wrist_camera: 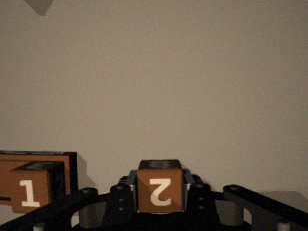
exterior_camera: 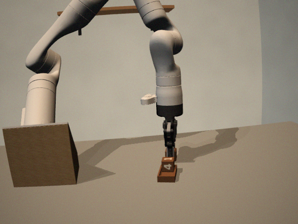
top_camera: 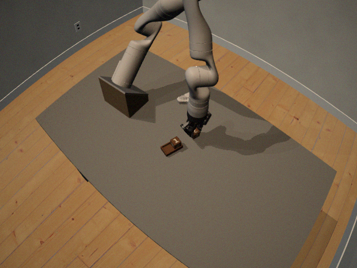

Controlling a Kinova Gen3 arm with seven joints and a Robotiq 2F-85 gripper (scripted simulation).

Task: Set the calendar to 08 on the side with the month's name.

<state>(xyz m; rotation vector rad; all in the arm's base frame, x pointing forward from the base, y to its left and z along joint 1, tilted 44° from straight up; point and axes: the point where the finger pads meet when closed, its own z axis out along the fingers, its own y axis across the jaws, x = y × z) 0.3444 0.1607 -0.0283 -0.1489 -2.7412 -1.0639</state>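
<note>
The brown cube is 10 mm below my hand. Also, from my hand: brown tray: 110 mm to the right, 20 mm below, 20 mm behind.
</note>
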